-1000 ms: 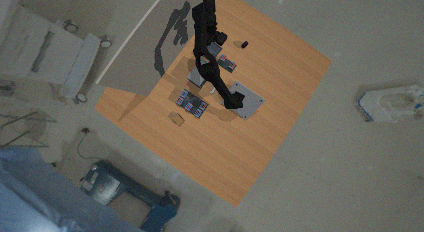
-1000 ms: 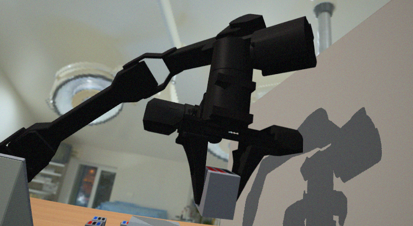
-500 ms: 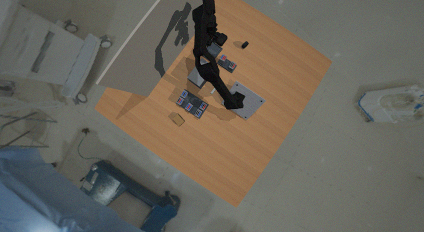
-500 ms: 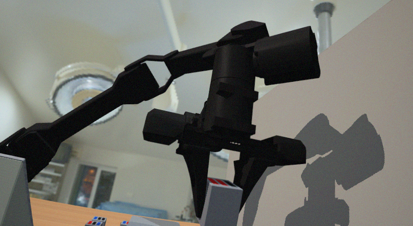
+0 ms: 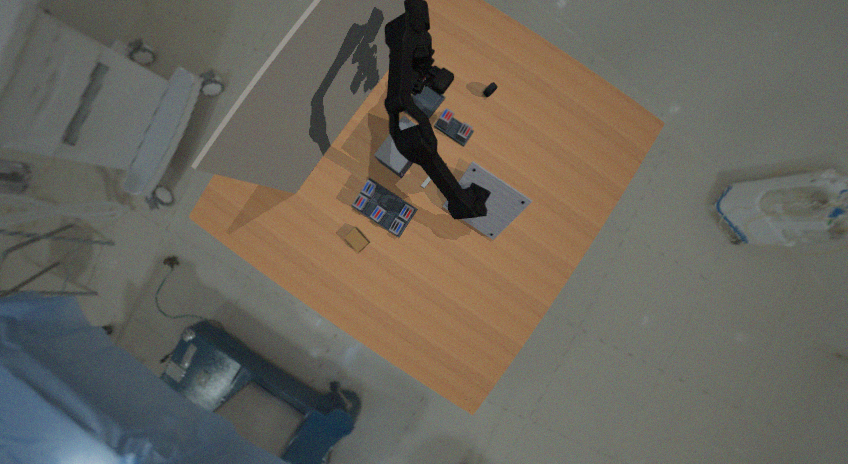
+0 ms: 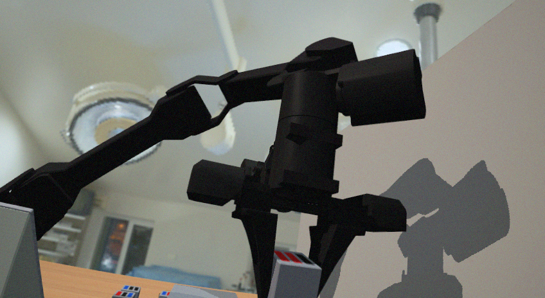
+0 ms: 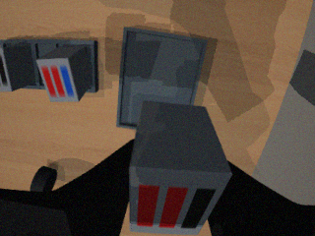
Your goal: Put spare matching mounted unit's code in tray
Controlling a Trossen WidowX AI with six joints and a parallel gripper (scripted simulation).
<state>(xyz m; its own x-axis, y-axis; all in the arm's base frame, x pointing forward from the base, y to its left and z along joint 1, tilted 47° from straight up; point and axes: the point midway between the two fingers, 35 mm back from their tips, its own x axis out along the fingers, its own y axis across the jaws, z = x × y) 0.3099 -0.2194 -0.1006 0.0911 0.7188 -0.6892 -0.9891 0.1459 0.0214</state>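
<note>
Now: the dark grey tray 1 cm to the left of my gripper tip and 14 cm below it. From my gripper tip the other things lie so: tall beige panel: 21 cm ahead, 16 cm to the left, 8 cm above; small black object: 19 cm behind, 14 cm to the right, 12 cm below; grey mounted unit: 3 cm behind, 20 cm to the left, 9 cm below.
</note>
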